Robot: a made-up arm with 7 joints.
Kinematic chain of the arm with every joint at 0, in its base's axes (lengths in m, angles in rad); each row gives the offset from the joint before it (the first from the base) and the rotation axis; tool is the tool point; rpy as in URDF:
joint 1: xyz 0 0 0.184 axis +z
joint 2: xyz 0 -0.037 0.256 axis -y
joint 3: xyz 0 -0.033 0.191 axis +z
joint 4: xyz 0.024 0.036 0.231 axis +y
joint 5: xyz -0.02 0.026 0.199 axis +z
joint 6: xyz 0 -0.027 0.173 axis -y
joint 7: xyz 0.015 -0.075 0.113 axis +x
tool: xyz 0 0 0 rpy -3.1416 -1.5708 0
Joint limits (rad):
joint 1: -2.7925..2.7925
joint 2: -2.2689..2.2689
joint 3: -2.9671..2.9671
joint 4: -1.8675..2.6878
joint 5: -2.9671..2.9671
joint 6: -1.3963..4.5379
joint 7: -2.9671..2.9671
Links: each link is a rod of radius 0.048 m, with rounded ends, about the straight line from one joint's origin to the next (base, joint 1, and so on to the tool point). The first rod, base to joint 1, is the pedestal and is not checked.
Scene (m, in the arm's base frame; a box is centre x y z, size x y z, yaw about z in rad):
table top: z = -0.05
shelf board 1: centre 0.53 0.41 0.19 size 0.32 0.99 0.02 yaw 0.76
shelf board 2: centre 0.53 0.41 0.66 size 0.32 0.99 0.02 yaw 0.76
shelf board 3: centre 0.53 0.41 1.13 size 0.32 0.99 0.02 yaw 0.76
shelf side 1: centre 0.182 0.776 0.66 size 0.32 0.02 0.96 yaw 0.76
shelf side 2: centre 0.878 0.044 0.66 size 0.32 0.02 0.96 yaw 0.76
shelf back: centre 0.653 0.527 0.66 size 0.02 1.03 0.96 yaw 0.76
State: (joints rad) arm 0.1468 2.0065 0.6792 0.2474 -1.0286 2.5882 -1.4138
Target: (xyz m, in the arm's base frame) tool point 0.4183 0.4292 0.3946
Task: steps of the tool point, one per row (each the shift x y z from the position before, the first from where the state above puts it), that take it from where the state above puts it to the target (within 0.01 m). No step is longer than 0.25 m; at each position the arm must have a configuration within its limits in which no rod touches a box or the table.
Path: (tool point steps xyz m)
1: -0.0077 0.1606 0.0261
2: 0.0581 0.1742 0.0260
3: 0.1285 0.1540 0.0325
4: 0.1846 0.0961 0.0448
5: 0.2043 0.0102 0.0596
6: 0.1735 -0.0791 0.0715
7: 0.0963 -0.1388 0.0767
8: 0.0546 0.0492 -0.0153
9: 0.0516 0.0492 -0.0052
10: 0.0478 0.0469 0.0052
11: 0.0434 0.0423 0.0153

